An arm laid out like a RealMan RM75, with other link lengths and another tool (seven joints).
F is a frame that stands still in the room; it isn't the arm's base.
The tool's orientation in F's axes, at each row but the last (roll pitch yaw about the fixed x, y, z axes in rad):
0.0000 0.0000 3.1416
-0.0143 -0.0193 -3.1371
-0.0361 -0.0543 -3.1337
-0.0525 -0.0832 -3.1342
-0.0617 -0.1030 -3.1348
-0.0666 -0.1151 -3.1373
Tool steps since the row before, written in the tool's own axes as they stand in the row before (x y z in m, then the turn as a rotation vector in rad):
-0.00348 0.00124 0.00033 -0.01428 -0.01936 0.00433
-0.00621 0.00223 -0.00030 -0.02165 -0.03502 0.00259
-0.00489 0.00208 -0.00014 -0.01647 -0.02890 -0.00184
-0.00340 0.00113 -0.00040 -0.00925 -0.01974 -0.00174
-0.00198 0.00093 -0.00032 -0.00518 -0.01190 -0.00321
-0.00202 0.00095 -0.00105 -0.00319 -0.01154 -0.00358
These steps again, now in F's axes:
0.00348 -0.00124 0.00033 0.01428 0.01936 0.00433
0.00621 -0.00220 -0.00045 0.02155 0.03508 0.00267
0.00489 -0.00204 -0.00048 0.01617 0.02908 -0.00169
0.00336 -0.00108 -0.00074 0.00901 0.01987 -0.00147
0.00194 -0.00090 -0.00058 0.00482 0.01211 -0.00299
0.00188 -0.00087 -0.00134 0.00280 0.01176 -0.00315

